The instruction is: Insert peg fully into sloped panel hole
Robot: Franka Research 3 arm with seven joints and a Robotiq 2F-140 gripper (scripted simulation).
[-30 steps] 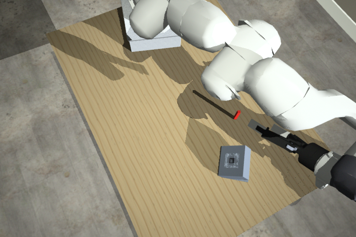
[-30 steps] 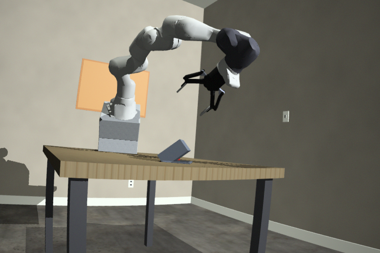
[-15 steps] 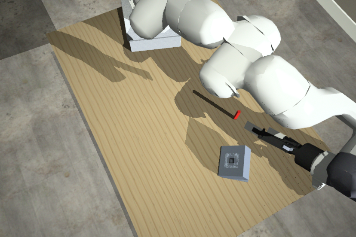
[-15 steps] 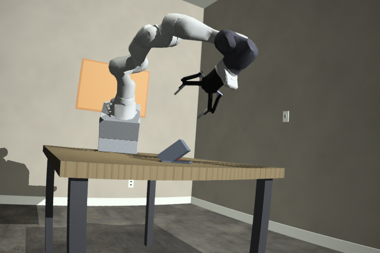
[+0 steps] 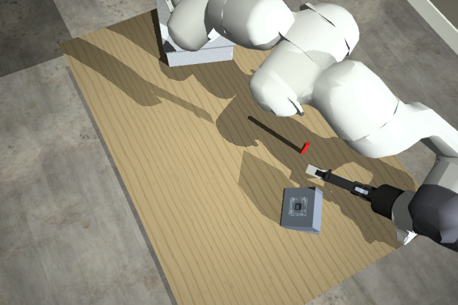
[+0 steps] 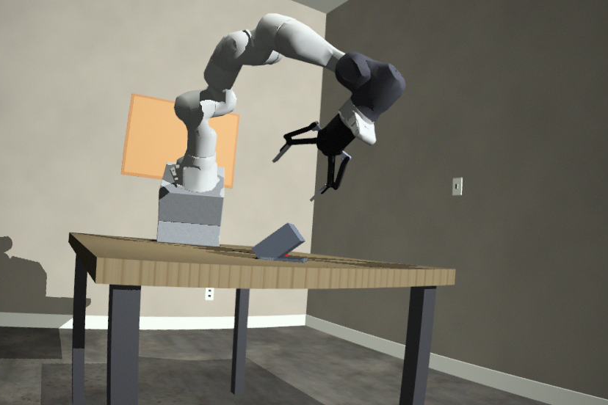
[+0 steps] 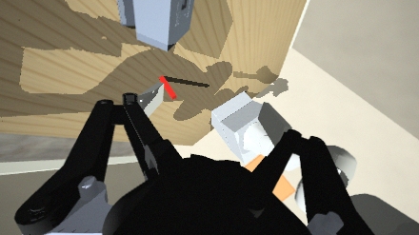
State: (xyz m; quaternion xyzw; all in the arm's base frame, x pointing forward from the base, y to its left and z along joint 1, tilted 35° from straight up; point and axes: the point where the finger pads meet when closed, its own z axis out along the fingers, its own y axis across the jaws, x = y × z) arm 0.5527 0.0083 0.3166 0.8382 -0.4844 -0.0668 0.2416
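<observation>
The red peg is 18 cm below my hand, 12 cm behind it and 10 cm to the left of it.
</observation>
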